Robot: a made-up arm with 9 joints. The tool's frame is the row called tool. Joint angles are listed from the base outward.
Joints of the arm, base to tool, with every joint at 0 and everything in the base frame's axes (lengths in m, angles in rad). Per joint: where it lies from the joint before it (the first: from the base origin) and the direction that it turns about. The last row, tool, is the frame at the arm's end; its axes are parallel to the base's.
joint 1: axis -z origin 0 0 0.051
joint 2: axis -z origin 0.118 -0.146 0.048
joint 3: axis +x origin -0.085 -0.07 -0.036
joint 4: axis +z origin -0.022 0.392 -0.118
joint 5: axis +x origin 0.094 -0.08 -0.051
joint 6: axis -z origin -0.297 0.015 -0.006
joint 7: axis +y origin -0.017 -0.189 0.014
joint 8: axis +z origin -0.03 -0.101 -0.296
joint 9: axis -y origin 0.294 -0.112 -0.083
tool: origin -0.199 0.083 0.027
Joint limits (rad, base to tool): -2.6..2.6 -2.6..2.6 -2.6..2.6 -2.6..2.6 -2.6..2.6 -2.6..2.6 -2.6..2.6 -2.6..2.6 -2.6..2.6
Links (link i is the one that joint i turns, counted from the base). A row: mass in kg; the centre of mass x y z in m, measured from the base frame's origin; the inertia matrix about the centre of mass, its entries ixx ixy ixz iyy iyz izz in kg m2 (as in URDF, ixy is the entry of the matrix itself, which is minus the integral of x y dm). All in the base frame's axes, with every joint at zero. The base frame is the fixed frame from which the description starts. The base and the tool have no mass.
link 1: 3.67; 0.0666 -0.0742 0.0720; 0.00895 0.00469 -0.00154 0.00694 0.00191 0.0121
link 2: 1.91; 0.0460 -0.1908 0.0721; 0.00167 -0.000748 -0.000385 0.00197 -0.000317 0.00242
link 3: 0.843; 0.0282 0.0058 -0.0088; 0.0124 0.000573 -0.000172 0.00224 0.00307 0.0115
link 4: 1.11; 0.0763 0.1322 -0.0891; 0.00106 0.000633 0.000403 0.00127 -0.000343 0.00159
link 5: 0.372; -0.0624 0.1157 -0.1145; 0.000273 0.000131 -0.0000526 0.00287 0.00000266 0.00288
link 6: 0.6; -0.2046 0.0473 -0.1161; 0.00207 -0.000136 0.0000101 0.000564 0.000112 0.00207
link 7: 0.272; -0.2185 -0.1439 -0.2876; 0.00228 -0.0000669 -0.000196 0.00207 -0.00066 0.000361
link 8: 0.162; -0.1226 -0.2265 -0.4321; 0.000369 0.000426 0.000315 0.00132 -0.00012 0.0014
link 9: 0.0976; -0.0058 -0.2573 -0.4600; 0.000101 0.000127 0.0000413 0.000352 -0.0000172 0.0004
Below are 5 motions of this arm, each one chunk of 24 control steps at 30 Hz.
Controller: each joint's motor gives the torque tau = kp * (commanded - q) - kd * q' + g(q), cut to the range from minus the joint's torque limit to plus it. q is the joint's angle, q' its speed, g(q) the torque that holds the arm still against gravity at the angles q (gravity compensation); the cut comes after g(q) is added. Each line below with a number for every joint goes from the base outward.
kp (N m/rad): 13 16 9.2 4 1.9 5.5 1.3 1 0.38
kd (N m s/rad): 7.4 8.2 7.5 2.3 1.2 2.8 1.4 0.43 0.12
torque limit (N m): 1 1.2 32 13 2.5 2.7 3.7 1.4 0.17
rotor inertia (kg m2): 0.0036 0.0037 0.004 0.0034 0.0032 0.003 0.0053 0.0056 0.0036
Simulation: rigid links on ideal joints. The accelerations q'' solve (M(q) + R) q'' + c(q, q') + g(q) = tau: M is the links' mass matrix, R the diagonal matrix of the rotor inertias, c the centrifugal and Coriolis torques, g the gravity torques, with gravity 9.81 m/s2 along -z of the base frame. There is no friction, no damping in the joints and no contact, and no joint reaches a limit. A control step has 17 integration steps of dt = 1/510 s. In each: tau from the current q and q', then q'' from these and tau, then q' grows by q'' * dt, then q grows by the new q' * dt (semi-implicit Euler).
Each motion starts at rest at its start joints. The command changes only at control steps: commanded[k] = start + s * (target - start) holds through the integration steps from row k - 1 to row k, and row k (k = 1, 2, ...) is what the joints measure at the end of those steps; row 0 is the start. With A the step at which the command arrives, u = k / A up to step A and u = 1 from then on. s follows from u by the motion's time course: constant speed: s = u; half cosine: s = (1 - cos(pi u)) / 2; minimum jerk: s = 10 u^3 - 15 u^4 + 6 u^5; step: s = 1 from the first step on.
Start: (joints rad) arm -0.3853 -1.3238 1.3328 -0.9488 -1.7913 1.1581 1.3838 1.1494 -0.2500
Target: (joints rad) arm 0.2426 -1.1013 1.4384 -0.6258 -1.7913 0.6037 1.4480 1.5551 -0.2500
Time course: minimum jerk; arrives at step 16
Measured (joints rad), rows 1 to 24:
1: -0.3853 -1.3238 1.3328 -0.9488 -1.7913 1.1580 1.3838 1.1494 -0.2500
2: -0.3850 -1.3237 1.3329 -0.9485 -1.7914 1.1575 1.3838 1.1497 -0.2500
3: -0.3842 -1.3234 1.3333 -0.9476 -1.7917 1.1559 1.3836 1.1505 -0.2501
4: -0.3824 -1.3228 1.3342 -0.9455 -1.7924 1.1525 1.3833 1.1522 -0.2503
5: -0.3789 -1.3216 1.3358 -0.9420 -1.7936 1.1464 1.3826 1.1554 -0.2505
6: -0.3734 -1.3198 1.3382 -0.9366 -1.7954 1.1371 1.3816 1.1603 -0.2509
7: -0.3658 -1.3169 1.3415 -0.9293 -1.7976 1.1242 1.3803 1.1673 -0.2514
8: -0.3562 -1.3129 1.3454 -0.9201 -1.8001 1.1078 1.3788 1.1765 -0.2519
9: -0.3449 -1.3076 1.3499 -0.9093 -1.8026 1.0881 1.3774 1.1881 -0.2523
10: -0.3321 -1.3012 1.3548 -0.8972 -1.8051 1.0656 1.3762 1.2020 -0.2527
11: -0.3177 -1.2939 1.3601 -0.8840 -1.8073 1.0409 1.3752 1.2179 -0.2530
12: -0.3017 -1.2859 1.3656 -0.8702 -1.8092 1.0149 1.3745 1.2353 -0.2532
13: -0.2843 -1.2777 1.3713 -0.8561 -1.8108 0.9884 1.3741 1.2536 -0.2534
14: -0.2653 -1.2694 1.3770 -0.8422 -1.8121 0.9622 1.3738 1.2721 -0.2535
15: -0.2448 -1.2615 1.3826 -0.8287 -1.8131 0.9370 1.3738 1.2901 -0.2535
16: -0.2228 -1.2541 1.3881 -0.8160 -1.8138 0.9133 1.3738 1.3072 -0.2534
17: -0.1997 -1.2470 1.3932 -0.8040 -1.8143 0.8912 1.3739 1.3232 -0.2533
18: -0.1766 -1.2397 1.3976 -0.7929 -1.8144 0.8709 1.3744 1.3382 -0.2529
19: -0.1539 -1.2325 1.4011 -0.7828 -1.8140 0.8524 1.3753 1.3527 -0.2523
20: -0.1319 -1.2252 1.4038 -0.7734 -1.8134 0.8356 1.3767 1.3666 -0.2516
21: -0.1104 -1.2179 1.4059 -0.7646 -1.8124 0.8202 1.3784 1.3801 -0.2509
22: -0.0897 -1.2108 1.4074 -0.7565 -1.8112 0.8062 1.3803 1.3931 -0.2502
23: -0.0697 -1.2038 1.4084 -0.7488 -1.8098 0.7935 1.3824 1.4056 -0.2495
24: -0.0505 -1.1969 1.4090 -0.7416 -1.8083 0.7818 1.3847 1.4175 -0.2489

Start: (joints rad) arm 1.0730 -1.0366 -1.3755 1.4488 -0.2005 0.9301 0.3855 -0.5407 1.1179
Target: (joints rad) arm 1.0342 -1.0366 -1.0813 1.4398 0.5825 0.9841 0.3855 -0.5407 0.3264
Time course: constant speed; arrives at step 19
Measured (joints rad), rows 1 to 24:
1: 1.0729 -1.0367 -1.3754 1.4488 -0.1996 0.9301 0.3853 -0.5411 1.1162
2: 1.0727 -1.0369 -1.3749 1.4490 -0.1972 0.9301 0.3850 -0.5417 1.1113
3: 1.0722 -1.0371 -1.3741 1.4492 -0.1931 0.9302 0.3846 -0.5425 1.1028
4: 1.0715 -1.0374 -1.3727 1.4495 -0.1873 0.9304 0.3842 -0.5434 1.0908
5: 1.0706 -1.0377 -1.3708 1.4499 -0.1796 0.9308 0.3837 -0.5442 1.0756
6: 1.0696 -1.0380 -1.3684 1.4503 -0.1703 0.9313 0.3832 -0.5449 1.0574
7: 1.0684 -1.0384 -1.3655 1.4508 -0.1593 0.9319 0.3827 -0.5455 1.0366
8: 1.0671 -1.0387 -1.3620 1.4514 -0.1467 0.9326 0.3821 -0.5460 1.0135
9: 1.0657 -1.0391 -1.3580 1.4519 -0.1326 0.9335 0.3816 -0.5465 0.9883
10: 1.0643 -1.0394 -1.3536 1.4524 -0.1170 0.9344 0.3810 -0.5468 0.9612
11: 1.0627 -1.0397 -1.3486 1.4530 -0.1000 0.9355 0.3805 -0.5470 0.9325
12: 1.0611 -1.0401 -1.3432 1.4535 -0.0817 0.9367 0.3799 -0.5472 0.9024
13: 1.0595 -1.0404 -1.3374 1.4541 -0.0621 0.9380 0.3794 -0.5473 0.8709
14: 1.0578 -1.0406 -1.3311 1.4545 -0.0413 0.9394 0.3788 -0.5473 0.8384
15: 1.0561 -1.0409 -1.3244 1.4550 -0.0194 0.9410 0.3783 -0.5473 0.8048
16: 1.0544 -1.0411 -1.3173 1.4554 0.0036 0.9426 0.3778 -0.5472 0.7703
17: 1.0527 -1.0413 -1.3099 1.4557 0.0276 0.9442 0.3773 -0.5471 0.7350
18: 1.0510 -1.0415 -1.3020 1.4560 0.0527 0.9460 0.3768 -0.5469 0.6990
19: 1.0492 -1.0416 -1.2939 1.4562 0.0786 0.9479 0.3763 -0.5467 0.6624
20: 1.0476 -1.0417 -1.2855 1.4562 0.1043 0.9498 0.3760 -0.5461 0.6270
21: 1.0461 -1.0416 -1.2771 1.4560 0.1292 0.9517 0.3758 -0.5453 0.5945
22: 1.0449 -1.0414 -1.2689 1.4556 0.1530 0.9535 0.3756 -0.5443 0.5651
23: 1.0440 -1.0412 -1.2609 1.4550 0.1757 0.9553 0.3755 -0.5432 0.5388
24: 1.0432 -1.0409 -1.2532 1.4543 0.1973 0.9570 0.3755 -0.5422 0.5154

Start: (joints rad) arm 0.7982 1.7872 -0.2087 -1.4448 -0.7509 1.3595 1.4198 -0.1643 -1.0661
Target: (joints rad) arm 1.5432 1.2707 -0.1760 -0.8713 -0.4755 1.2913 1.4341 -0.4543 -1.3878
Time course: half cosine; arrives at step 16
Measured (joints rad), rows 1 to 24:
1: 0.7984 1.7869 -0.2087 -1.4447 -0.7508 1.3595 1.4198 -0.1644 -1.0662
2: 0.7994 1.7858 -0.2086 -1.4442 -0.7502 1.3596 1.4198 -0.1650 -1.0668
3: 0.8019 1.7833 -0.2084 -1.4428 -0.7490 1.3597 1.4200 -0.1664 -1.0683
4: 0.8064 1.7789 -0.2082 -1.4400 -0.7468 1.3596 1.4203 -0.1689 -1.0712
5: 0.8134 1.7724 -0.2078 -1.4352 -0.7436 1.3594 1.4208 -0.1727 -1.0759
6: 0.8234 1.7633 -0.2073 -1.4282 -0.7392 1.3590 1.4213 -0.1781 -1.0826
7: 0.8366 1.7518 -0.2066 -1.4187 -0.7337 1.3582 1.4220 -0.1851 -1.0916
8: 0.8530 1.7378 -0.2059 -1.4066 -0.7270 1.3570 1.4227 -0.1937 -1.1028
9: 0.8726 1.7214 -0.2050 -1.3919 -0.7193 1.3554 1.4235 -0.2039 -1.1162
10: 0.8952 1.7030 -0.2040 -1.3747 -0.7108 1.3534 1.4242 -0.2156 -1.1316
11: 0.9205 1.6829 -0.2029 -1.3553 -0.7015 1.3510 1.4248 -0.2284 -1.1486
12: 0.9480 1.6616 -0.2018 -1.3341 -0.6917 1.3482 1.4254 -0.2421 -1.1669
13: 0.9770 1.6396 -0.2006 -1.3115 -0.6816 1.3451 1.4259 -0.2564 -1.1859
14: 1.0069 1.6175 -0.1993 -1.2882 -0.6714 1.3418 1.4263 -0.2708 -1.2051
15: 1.0369 1.5959 -0.1981 -1.2646 -0.6615 1.3383 1.4266 -0.2851 -1.2239
16: 1.0662 1.5752 -0.1969 -1.2413 -0.6520 1.3348 1.4268 -0.2986 -1.2417
17: 1.0942 1.5559 -0.1959 -1.2190 -0.6430 1.3313 1.4269 -0.3113 -1.2580
18: 1.1208 1.5379 -0.1949 -1.1978 -0.6346 1.3280 1.4269 -0.3229 -1.2727
19: 1.1460 1.5211 -0.1939 -1.1779 -0.6267 1.3250 1.4269 -0.3336 -1.2859
20: 1.1697 1.5054 -0.1931 -1.1591 -0.6191 1.3222 1.4269 -0.3433 -1.2975
21: 1.1921 1.4906 -0.1923 -1.1416 -0.6119 1.3197 1.4269 -0.3523 -1.3079
22: 1.2132 1.4768 -0.1915 -1.1251 -0.6051 1.3174 1.4269 -0.3605 -1.3170
23: 1.2330 1.4639 -0.1908 -1.1097 -0.5985 1.3153 1.4270 -0.3679 -1.3251
24: 1.2516 1.4518 -0.1902 -1.0952 -0.5923 1.3133 1.4271 -0.3748 -1.3322

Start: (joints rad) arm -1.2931 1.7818 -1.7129 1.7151 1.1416 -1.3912 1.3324 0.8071 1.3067
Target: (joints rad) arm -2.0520 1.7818 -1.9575 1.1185 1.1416 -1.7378 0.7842 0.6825 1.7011
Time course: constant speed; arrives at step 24
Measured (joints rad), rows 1 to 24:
1: -1.2942 1.7821 -1.7132 1.7144 1.1418 -1.3920 1.3317 0.8071 1.3074
2: -1.2970 1.7825 -1.7138 1.7124 1.1422 -1.3938 1.3301 0.8068 1.3095
3: -1.3013 1.7830 -1.7148 1.7091 1.1430 -1.3964 1.3275 0.8060 1.3131
4: -1.3071 1.7836 -1.7161 1.7046 1.1440 -1.3999 1.3241 0.8047 1.3180
5: -1.3144 1.7843 -1.7178 1.6988 1.1452 -1.4041 1.3200 0.8030 1.3243
6: -1.3230 1.7849 -1.7198 1.6920 1.1464 -1.4089 1.3152 0.8010 1.3318
7: -1.3330 1.7855 -1.7221 1.6841 1.1477 -1.4144 1.3097 0.7986 1.3402
8: -1.3442 1.7860 -1.7248 1.6752 1.1490 -1.4204 1.3036 0.7960 1.3497
9: -1.3566 1.7866 -1.7278 1.6654 1.1502 -1.4270 1.2970 0.7932 1.3599
10: -1.3701 1.7870 -1.7311 1.6547 1.1514 -1.4340 1.2899 0.7901 1.3709
11: -1.3847 1.7875 -1.7347 1.6431 1.1525 -1.4415 1.2823 0.7870 1.3825
12: -1.4003 1.7879 -1.7386 1.6309 1.1535 -1.4494 1.2743 0.7836 1.3947
13: -1.4168 1.7883 -1.7428 1.6178 1.1545 -1.4577 1.2658 0.7802 1.4075
14: -1.4342 1.7886 -1.7473 1.6041 1.1553 -1.4664 1.2569 0.7767 1.4206
15: -1.4524 1.7889 -1.7520 1.5898 1.1561 -1.4754 1.2476 0.7731 1.4342
16: -1.4714 1.7891 -1.7570 1.5748 1.1568 -1.4847 1.2380 0.7694 1.4481
17: -1.4912 1.7893 -1.7623 1.5593 1.1574 -1.4943 1.2279 0.7656 1.4623
18: -1.5116 1.7895 -1.7677 1.5432 1.1579 -1.5042 1.2175 0.7617 1.4768
19: -1.5327 1.7896 -1.7734 1.5266 1.1583 -1.5143 1.2068 0.7578 1.4916
20: -1.5545 1.7898 -1.7794 1.5096 1.1586 -1.5247 1.1958 0.7538 1.5065
21: -1.5768 1.7899 -1.7855 1.4921 1.1589 -1.5354 1.1844 0.7498 1.5216
22: -1.5996 1.7899 -1.7919 1.4742 1.1591 -1.5462 1.1727 0.7457 1.5370
23: -1.6230 1.7900 -1.7984 1.4559 1.1592 -1.5573 1.1607 0.7415 1.5524
24: -1.6468 1.7900 -1.8051 1.4372 1.1593 -1.5685 1.1484 0.7373 1.5680

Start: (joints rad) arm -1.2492 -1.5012 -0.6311 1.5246 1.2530 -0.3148 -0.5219 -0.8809 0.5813
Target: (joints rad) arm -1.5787 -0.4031 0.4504 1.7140 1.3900 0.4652 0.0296 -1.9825 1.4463
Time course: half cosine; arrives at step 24
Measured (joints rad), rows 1 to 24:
1: -1.2493 -1.5010 -0.6310 1.5246 1.2530 -0.3146 -0.5219 -0.8810 0.5815
2: -1.2497 -1.4999 -0.6307 1.5248 1.2532 -0.3140 -0.5218 -0.8816 0.5822
3: -1.2507 -1.4976 -0.6298 1.5251 1.2534 -0.3123 -0.5215 -0.8833 0.5842
4: -1.2523 -1.4936 -0.6281 1.5256 1.2537 -0.3094 -0.5209 -0.8867 0.5879
5: -1.2547 -1.4874 -0.6253 1.5265 1.2541 -0.3049 -0.5197 -0.8924 0.5939
6: -1.2579 -1.4788 -0.6212 1.5277 1.2546 -0.2985 -0.5179 -0.9009 0.6027
7: -1.2621 -1.4674 -0.6154 1.5293 1.2552 -0.2900 -0.5152 -0.9127 0.6146
8: -1.2673 -1.4530 -0.6080 1.5314 1.2559 -0.2792 -0.5117 -0.9280 0.6298
9: -1.2734 -1.4357 -0.5986 1.5339 1.2567 -0.2660 -0.5072 -0.9470 0.6485
10: -1.2804 -1.4152 -0.5871 1.5369 1.2577 -0.2505 -0.5017 -0.9699 0.6707
11: -1.2884 -1.3918 -0.5736 1.5405 1.2587 -0.2326 -0.4951 -0.9966 0.6963
12: -1.2971 -1.3654 -0.5579 1.5445 1.2599 -0.2124 -0.4875 -1.0271 0.7253
13: -1.3065 -1.3362 -0.5401 1.5491 1.2613 -0.1901 -0.4787 -1.0610 0.7573
14: -1.3166 -1.3046 -0.5202 1.5541 1.2629 -0.1659 -0.4690 -1.0981 0.7921
15: -1.3271 -1.2706 -0.4983 1.5596 1.2646 -0.1401 -0.4583 -1.1381 0.8293
16: -1.3380 -1.2348 -0.4746 1.5655 1.2667 -0.1128 -0.4467 -1.1805 0.8684
17: -1.3492 -1.1975 -0.4492 1.5717 1.2691 -0.0845 -0.4343 -1.2246 0.9089
18: -1.3605 -1.1590 -0.4224 1.5783 1.2719 -0.0555 -0.4212 -1.2701 0.9503
19: -1.3717 -1.1199 -0.3944 1.5850 1.2751 -0.0262 -0.4076 -1.3163 0.9919
20: -1.3828 -1.0806 -0.3655 1.5919 1.2788 0.0030 -0.3936 -1.3625 1.0332
21: -1.3936 -1.0415 -0.3359 1.5988 1.2830 0.0318 -0.3794 -1.4081 1.0735
22: -1.4039 -1.0031 -0.3060 1.6057 1.2877 0.0597 -0.3653 -1.4526 1.1121
23: -1.4136 -0.9660 -0.2761 1.6124 1.2930 0.0864 -0.3514 -1.4953 1.1484
24: -1.4227 -0.9304 -0.2466 1.6188 1.2986 0.1116 -0.3378 -1.5356 1.1818

